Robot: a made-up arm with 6 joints.
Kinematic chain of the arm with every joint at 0, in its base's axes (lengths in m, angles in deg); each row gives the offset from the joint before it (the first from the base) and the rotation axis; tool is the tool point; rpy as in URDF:
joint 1: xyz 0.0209 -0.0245 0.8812 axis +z
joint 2: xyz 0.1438 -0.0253 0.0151 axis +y
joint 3: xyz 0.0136 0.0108 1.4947 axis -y
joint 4: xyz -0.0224 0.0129 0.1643 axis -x
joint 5: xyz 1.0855 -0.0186 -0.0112 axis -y
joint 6: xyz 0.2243 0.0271 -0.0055 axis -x
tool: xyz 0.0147 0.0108 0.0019 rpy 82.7 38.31 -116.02
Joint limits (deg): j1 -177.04..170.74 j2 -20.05..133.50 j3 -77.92..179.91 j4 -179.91..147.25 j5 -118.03..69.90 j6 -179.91..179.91
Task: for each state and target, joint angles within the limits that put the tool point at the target. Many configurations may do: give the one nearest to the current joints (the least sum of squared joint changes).
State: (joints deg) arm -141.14 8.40 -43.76 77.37 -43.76 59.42
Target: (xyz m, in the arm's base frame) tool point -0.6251 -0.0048 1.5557
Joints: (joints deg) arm -163.47 -18.08 -62.42 75.45 -53.60 59.62
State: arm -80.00 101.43 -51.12 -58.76 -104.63 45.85
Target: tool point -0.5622 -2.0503 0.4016
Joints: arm -112.56 74.30 7.96 -73.11 -98.61 45.25
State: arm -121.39 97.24 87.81 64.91 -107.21 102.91
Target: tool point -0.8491 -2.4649 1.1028
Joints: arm -105.14 87.52 93.17 64.95 -112.63 102.90
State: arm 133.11 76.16 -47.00 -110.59 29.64 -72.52
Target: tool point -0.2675 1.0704 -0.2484
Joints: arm 110.59 88.69 -31.21 -108.44 30.93 -72.31
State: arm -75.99 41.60 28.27 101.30 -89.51 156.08
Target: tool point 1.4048 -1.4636 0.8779
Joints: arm -38.90 55.00 -9.51 92.04 -92.57 155.75
